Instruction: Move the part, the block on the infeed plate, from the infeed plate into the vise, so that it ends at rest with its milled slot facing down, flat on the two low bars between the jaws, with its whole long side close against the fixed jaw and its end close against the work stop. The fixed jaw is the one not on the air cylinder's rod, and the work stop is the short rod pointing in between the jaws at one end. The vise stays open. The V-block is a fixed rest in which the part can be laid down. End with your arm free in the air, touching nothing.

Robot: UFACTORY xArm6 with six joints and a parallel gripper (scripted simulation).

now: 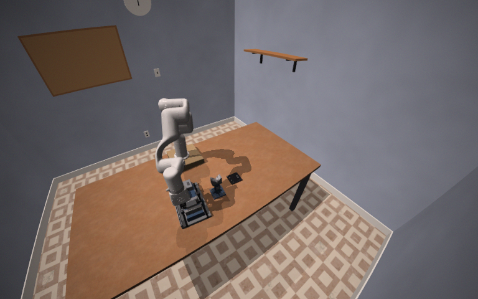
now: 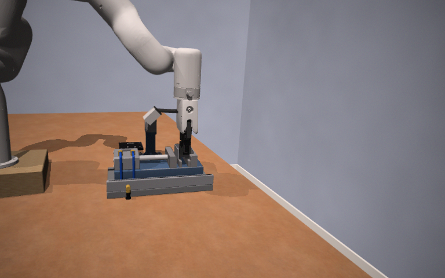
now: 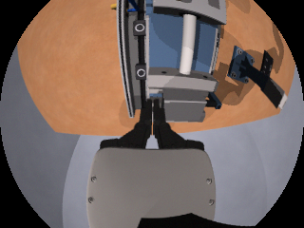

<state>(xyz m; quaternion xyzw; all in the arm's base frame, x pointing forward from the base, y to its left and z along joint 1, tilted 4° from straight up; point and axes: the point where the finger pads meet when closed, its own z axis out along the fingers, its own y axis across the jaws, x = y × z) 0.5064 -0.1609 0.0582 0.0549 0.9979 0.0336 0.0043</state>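
The part lies 4 cm to the left of my hand and 3 cm below it. The rest, counted from my hand: moving jaw (3 cm behind, 5 cm to the left, 4 cm below); black work stop (1 cm ahead, 9 cm to the left, 3 cm below); fixed jaw (3 cm ahead, 4 cm to the left, 4 cm below).
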